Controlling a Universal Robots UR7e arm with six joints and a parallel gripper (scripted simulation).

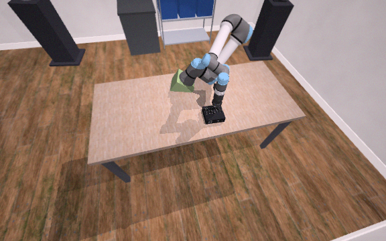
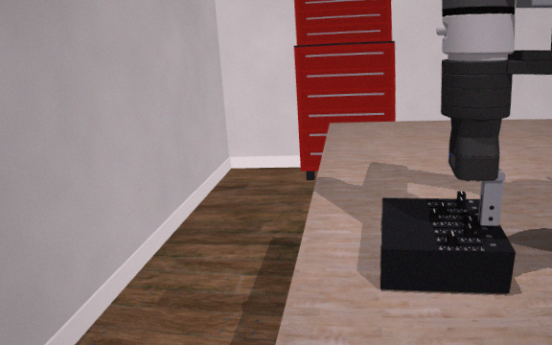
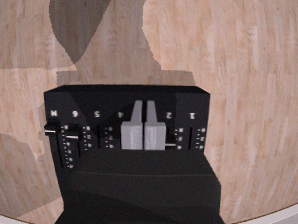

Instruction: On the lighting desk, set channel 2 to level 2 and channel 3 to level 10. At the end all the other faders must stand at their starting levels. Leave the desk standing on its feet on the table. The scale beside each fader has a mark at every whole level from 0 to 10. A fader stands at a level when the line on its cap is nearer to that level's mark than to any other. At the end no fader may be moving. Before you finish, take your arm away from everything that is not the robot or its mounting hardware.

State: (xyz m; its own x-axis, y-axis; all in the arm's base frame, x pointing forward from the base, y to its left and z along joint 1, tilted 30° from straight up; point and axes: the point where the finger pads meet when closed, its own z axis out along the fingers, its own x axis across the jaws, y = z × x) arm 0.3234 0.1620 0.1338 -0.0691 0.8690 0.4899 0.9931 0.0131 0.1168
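Right now my hand is 20 mm short of the channel 3 cap and 10 mm above it. The rest, counted from my hand: channel 2 fader: 30 mm ahead, 20 mm to the left, 10 mm below; then channel 1 fader: 50 mm ahead, 50 mm to the left, 10 mm below.
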